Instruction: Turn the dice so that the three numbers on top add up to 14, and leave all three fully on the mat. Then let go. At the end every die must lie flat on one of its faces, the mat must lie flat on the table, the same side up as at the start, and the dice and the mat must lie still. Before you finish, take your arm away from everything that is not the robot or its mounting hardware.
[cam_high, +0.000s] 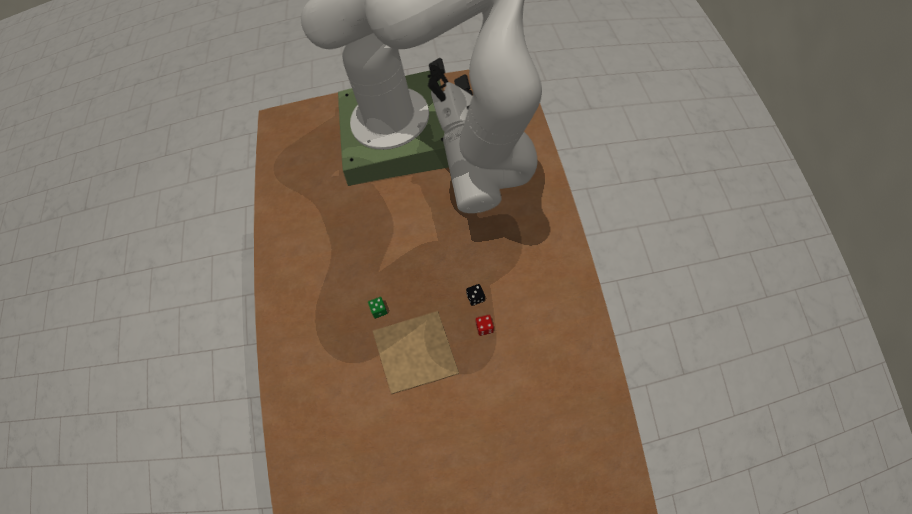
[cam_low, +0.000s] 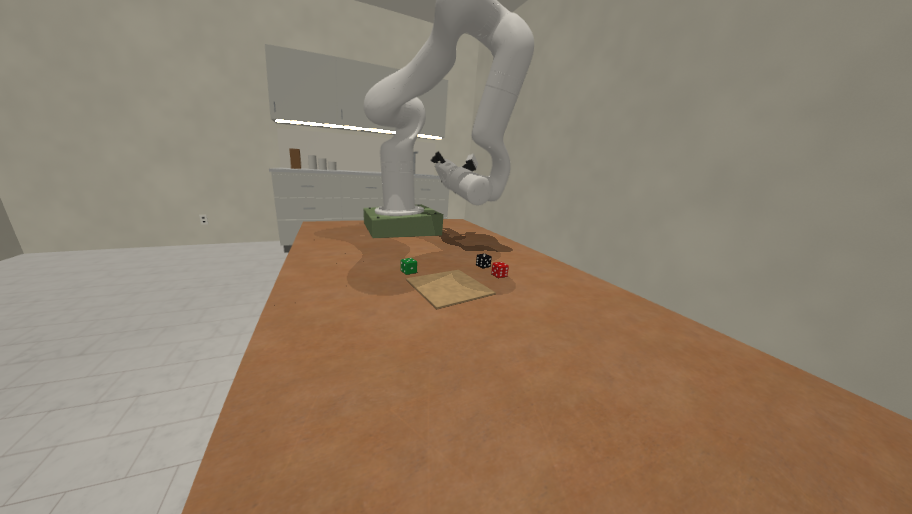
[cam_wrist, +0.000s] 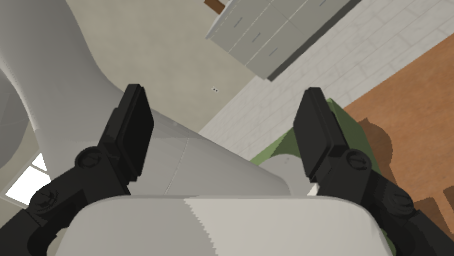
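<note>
Now: hand 410 mm short of the black die, 220 mm above it and 70 mm to the left of it. Also, from my hand: green die: 380 mm ahead, 270 mm to the right, 220 mm below; then tan square mat: 490 mm ahead, 240 mm below, 220 mm to the right; then red die: 480 mm ahead, 220 mm below, 70 mm to the right.
</note>
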